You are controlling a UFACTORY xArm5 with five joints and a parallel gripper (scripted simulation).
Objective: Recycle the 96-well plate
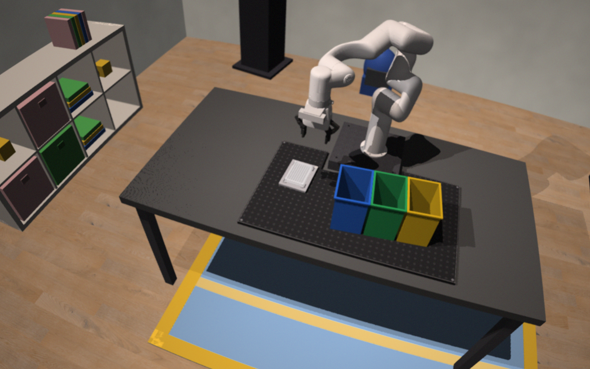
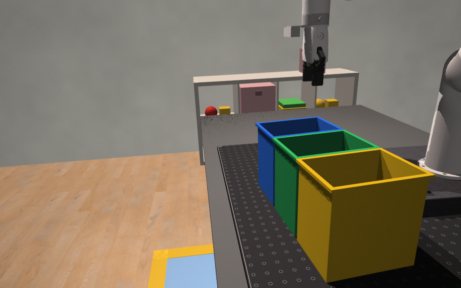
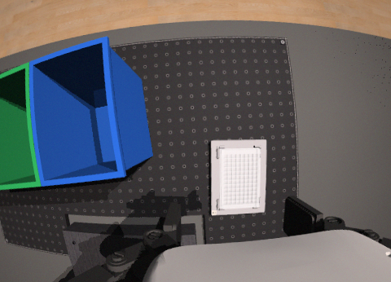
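Right now the white 96-well plate is 250 mm below my hand, 70 mm to the right of it and 20 mm behind it. Also, from my hand: blue bin 200 mm to the left, 170 mm below, 70 mm ahead; then green bin 330 mm to the left, 170 mm below, 30 mm ahead; then plate nest 260 mm below, 70 mm to the right, 20 mm behind.
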